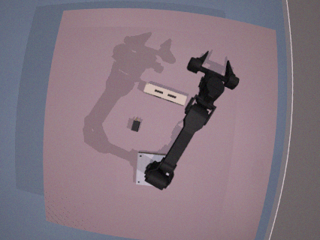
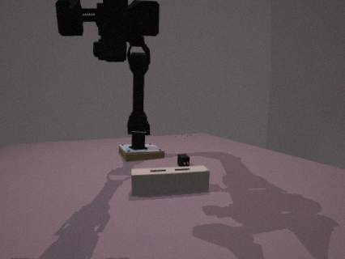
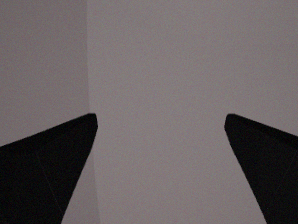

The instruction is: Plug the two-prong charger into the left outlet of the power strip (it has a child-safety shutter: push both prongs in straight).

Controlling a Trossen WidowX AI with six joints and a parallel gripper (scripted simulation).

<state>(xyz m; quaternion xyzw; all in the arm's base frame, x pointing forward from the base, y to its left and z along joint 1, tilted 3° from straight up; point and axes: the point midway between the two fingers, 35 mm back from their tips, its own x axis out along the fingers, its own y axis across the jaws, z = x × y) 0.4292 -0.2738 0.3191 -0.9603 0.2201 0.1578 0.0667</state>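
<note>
Right now the charger is 220 mm behind my gripper tip, 350 mm to the left of it and 340 mm below it.
</note>
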